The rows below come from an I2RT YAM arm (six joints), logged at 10 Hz.
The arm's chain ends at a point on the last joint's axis. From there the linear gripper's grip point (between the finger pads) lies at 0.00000 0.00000 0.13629 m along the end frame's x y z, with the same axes.
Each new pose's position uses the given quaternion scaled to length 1; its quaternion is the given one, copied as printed.
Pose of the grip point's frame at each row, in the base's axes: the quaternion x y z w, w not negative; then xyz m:
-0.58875, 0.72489, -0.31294, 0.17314, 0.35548, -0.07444, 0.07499
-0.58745, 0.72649, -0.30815, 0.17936, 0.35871, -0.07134, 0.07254
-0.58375, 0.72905, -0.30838, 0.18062, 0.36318, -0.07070, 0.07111
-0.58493, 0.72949, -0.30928, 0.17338, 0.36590, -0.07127, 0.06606
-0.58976, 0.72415, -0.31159, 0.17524, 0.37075, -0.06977, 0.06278
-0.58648, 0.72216, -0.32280, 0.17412, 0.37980, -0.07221, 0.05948
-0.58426, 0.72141, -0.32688, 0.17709, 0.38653, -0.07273, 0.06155
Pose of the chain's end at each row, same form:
-0.58875, 0.72489, -0.31294, 0.17314, 0.27105, -0.04039, 0.17641
-0.58745, 0.72649, -0.30815, 0.17936, 0.27385, -0.03904, 0.17418
-0.58375, 0.72905, -0.30838, 0.18062, 0.27822, -0.03816, 0.17259
-0.58493, 0.72949, -0.30928, 0.17338, 0.28211, -0.03742, 0.16808
-0.58976, 0.72415, -0.31159, 0.17524, 0.28607, -0.03644, 0.16424
-0.58648, 0.72216, -0.32280, 0.17412, 0.29392, -0.03650, 0.15910
-0.58426, 0.72141, -0.32688, 0.17709, 0.29965, -0.03665, 0.16017

